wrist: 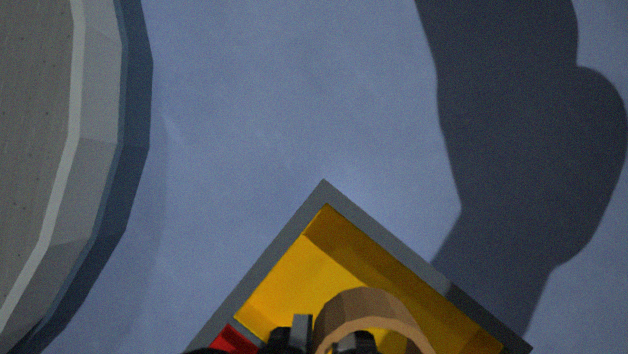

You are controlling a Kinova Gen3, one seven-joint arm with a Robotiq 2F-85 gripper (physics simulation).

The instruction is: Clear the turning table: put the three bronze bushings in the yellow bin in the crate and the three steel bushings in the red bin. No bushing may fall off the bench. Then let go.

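Places are measured from the arm's base along level axes (x back, y right, z up), in metres.
Pixels of known places: gripper, fingertip midpoint: (321, 341).
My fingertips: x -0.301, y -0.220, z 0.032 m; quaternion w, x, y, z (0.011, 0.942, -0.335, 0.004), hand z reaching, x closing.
Note:
Ahead of a thing's pixels: the offset from my fingertips to its middle. "spot": to the spot under its first point. Level surfaces: height alone.
A bronze bushing @(spot: dy +0.006, dx +0.023, dz +0.016 m) (367, 301) shows at the bottom of the wrist view, its near end cut off by the frame's lower edge. My gripper (322, 337) is shut on the bushing's wall, with one finger outside the ring and the other inside it. The bushing is held over the yellow bin @(spot: dy +0.001, dx -0.012, dz -0.126 m) (305, 280), at the corner of the grey crate @(spot: dy +0.028, dx -0.009, dz -0.082 m) (275, 255). A corner of the red bin @(spot: dy -0.003, dx -0.072, dz -0.126 m) (233, 341) shows to the lower left. The visible part of the yellow bin's floor holds no bushing; the rest is hidden. The turning table (100, 90) is partly in view at the left.
The blue bench top @(dz -0.132 m) (280, 100) lies between the turning table's raised rim and the crate. A large dark shadow falls across the bench on the right. The crate's grey walls meet in a corner pointing up the view.

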